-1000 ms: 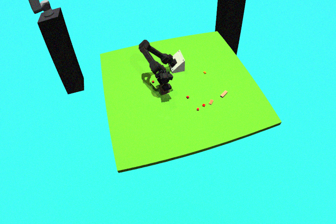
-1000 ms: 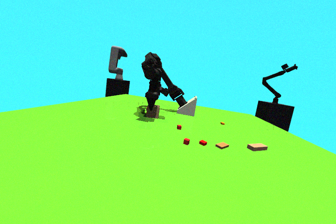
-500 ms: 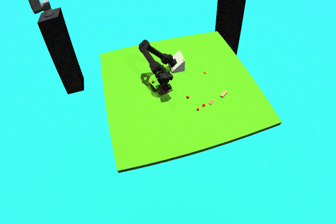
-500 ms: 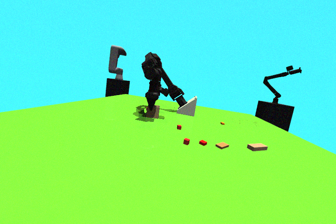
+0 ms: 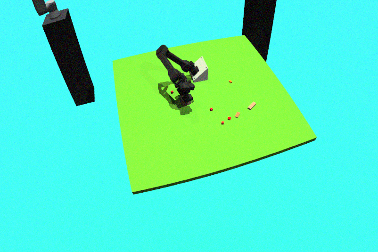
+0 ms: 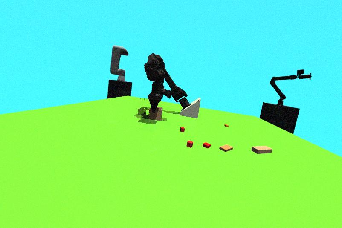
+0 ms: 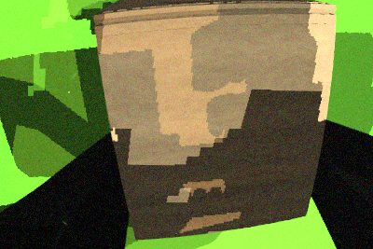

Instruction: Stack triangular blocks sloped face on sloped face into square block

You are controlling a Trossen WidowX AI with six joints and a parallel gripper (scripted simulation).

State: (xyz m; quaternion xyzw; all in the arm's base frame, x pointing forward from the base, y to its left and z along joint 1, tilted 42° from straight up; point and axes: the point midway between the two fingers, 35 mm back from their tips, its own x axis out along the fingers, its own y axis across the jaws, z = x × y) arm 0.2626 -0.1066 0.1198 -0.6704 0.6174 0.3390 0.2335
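Now: gripper tip 1 cm to the left of the triangular block and 1 cm below it. Round my gripper tip: tiny orange block: 40 cm to the left, 12 cm behind, 3 cm below.
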